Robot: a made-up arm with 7 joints.
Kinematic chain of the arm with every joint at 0, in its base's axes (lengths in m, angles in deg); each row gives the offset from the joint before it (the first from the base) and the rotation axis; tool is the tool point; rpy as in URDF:
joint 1: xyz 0.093 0 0.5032 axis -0.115 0.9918 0.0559
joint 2: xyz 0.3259 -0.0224 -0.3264 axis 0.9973 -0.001 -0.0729
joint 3: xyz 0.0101 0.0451 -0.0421 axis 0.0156 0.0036 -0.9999
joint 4: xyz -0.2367 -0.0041 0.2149 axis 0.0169 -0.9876 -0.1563
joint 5: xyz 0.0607 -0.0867 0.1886 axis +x
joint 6: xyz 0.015 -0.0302 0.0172 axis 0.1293 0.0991 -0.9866
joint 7: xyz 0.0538 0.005 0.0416 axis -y
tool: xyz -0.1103 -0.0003 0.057 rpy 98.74 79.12 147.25
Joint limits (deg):
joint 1: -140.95..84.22
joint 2: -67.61..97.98
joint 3: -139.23..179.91
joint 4: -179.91..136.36
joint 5: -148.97..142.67
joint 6: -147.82..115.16
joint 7: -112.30..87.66
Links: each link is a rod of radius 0.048 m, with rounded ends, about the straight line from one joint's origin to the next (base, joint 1, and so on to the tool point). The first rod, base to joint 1, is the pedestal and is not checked.
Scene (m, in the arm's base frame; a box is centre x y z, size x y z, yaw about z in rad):
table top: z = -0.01
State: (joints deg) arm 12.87 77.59 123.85 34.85 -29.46 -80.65 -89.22
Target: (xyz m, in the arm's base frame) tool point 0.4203 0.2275 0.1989
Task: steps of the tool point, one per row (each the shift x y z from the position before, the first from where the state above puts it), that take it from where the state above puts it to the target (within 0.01 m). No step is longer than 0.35 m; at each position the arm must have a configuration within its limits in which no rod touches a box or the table.
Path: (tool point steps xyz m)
1: -0.0190 0.1787 0.2710
2: -0.1385 0.2346 0.1609
3: -0.1792 0.2318 -0.0083
4: -0.1255 0.1653 -0.1610
5: -0.0127 0.0536 -0.2293
6: 0.0947 -0.0658 -0.1902
7: 0.1423 -0.1534 -0.0725

